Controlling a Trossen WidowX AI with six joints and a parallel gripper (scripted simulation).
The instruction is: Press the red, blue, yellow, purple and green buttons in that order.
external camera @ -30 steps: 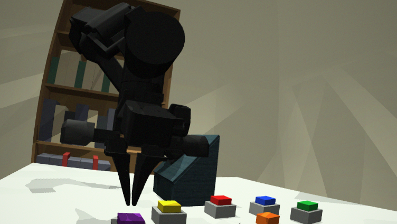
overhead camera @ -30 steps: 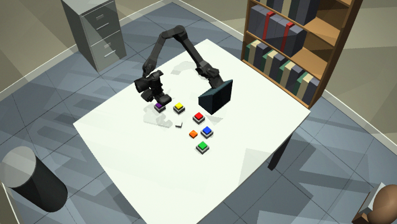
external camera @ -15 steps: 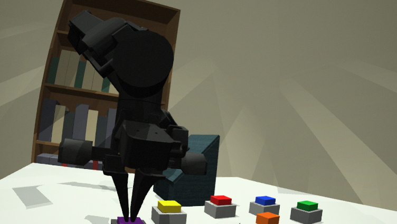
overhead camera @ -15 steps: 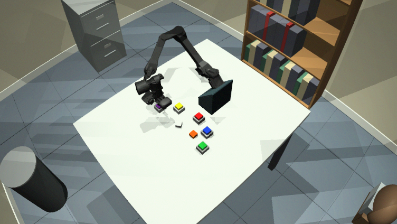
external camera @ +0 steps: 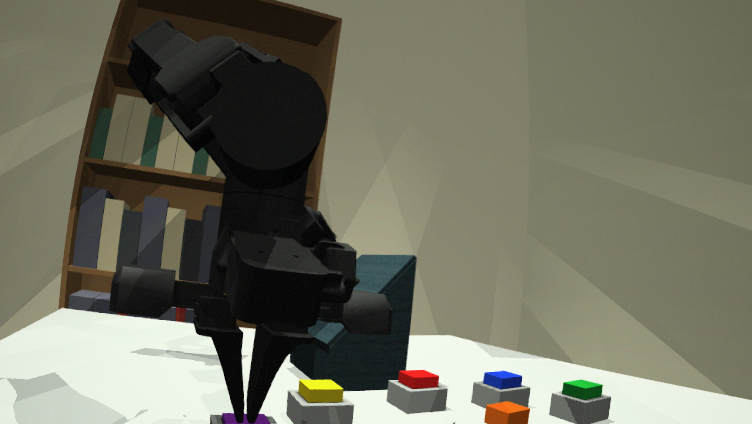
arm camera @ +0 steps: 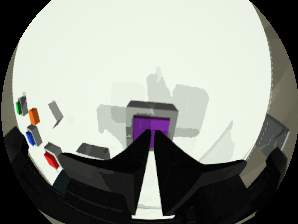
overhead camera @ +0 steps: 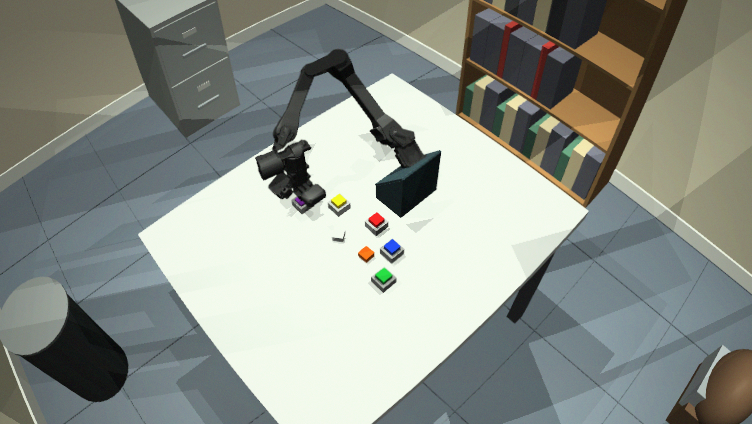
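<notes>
Now: gripper tip 1 cm above the purple button. The rest, counted from my gripper tip: yellow button 9 cm behind, 7 cm to the left; then white block 16 cm to the left, 3 cm behind, 2 cm below; then red button 19 cm to the left, 13 cm behind.
</notes>
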